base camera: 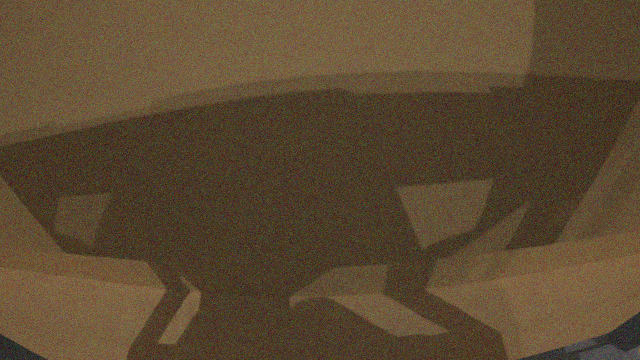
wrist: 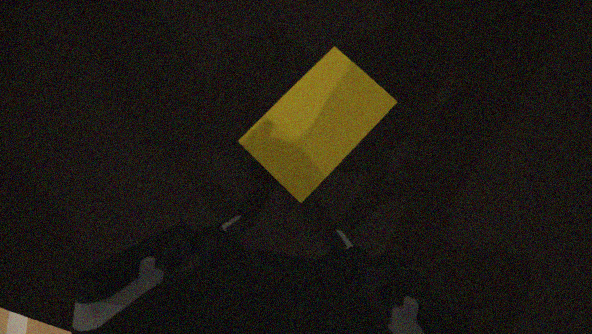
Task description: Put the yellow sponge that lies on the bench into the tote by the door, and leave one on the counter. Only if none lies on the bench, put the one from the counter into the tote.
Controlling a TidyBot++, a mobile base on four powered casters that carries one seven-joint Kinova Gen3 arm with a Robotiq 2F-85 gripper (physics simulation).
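Frame: origin at the arm's base, x right, y up, z back, level; millimetres.
Seen in the pictures: gripper, between the fingertips: (wrist: 287, 233).
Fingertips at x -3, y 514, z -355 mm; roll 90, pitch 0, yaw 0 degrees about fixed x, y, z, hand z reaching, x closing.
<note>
A point is followed by its place in that frame.
A yellow sponge (wrist: 320, 125) {x 11, y 559, z -448 mm} lies flat on a dark surface (wrist: 125, 100) {x -198, y 514, z -467 mm} in the wrist view, turned at a slant, with shadows across its top. I cannot tell from these frames whether this surface is the bench or the counter. My gripper (wrist: 287, 233) {x -3, y 514, z -355 mm} is open, with its two fingertips apart at the lower middle of the wrist view. The sponge is beyond the fingertips, not between them. The tote does not show in either view.
In the base camera view a light brown panel (base camera: 250, 45) {x -20, y -98, z -226 mm} fills the top, and a broad dark shadow lies below it. A strip of light floor shows at the wrist view's lower left corner, past the dark surface's edge.
</note>
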